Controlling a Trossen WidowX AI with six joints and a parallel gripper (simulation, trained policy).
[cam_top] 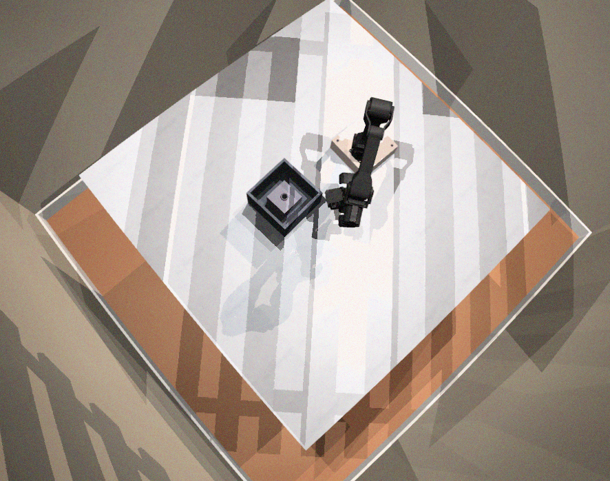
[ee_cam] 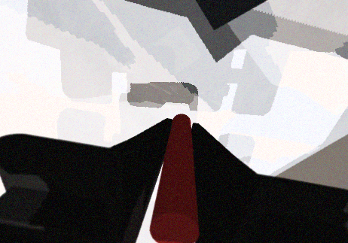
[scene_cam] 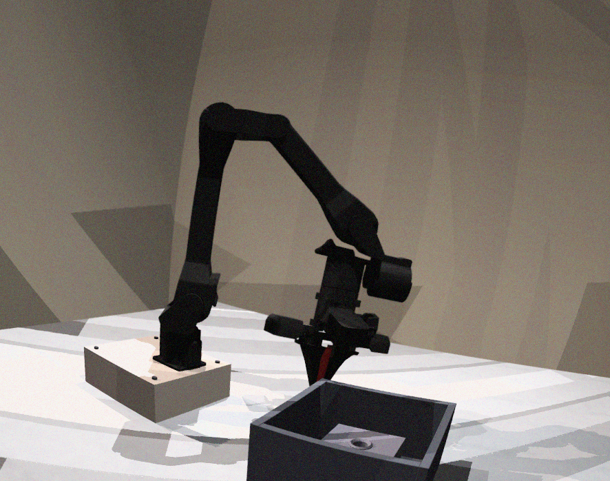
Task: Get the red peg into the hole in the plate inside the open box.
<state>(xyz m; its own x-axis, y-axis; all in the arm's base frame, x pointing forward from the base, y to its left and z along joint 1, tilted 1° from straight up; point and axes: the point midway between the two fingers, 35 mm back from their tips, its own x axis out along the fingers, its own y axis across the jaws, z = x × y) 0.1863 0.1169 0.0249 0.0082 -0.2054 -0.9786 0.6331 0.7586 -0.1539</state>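
Right now the plate is 15 cm to the right of my gripper tip, 15 cm ahead of it and 1 cm below it. Also, from my gripper tip: red peg (3 cm above, 1 cm to the left); then dark box (15 cm to the right, 15 cm ahead, 3 cm below).
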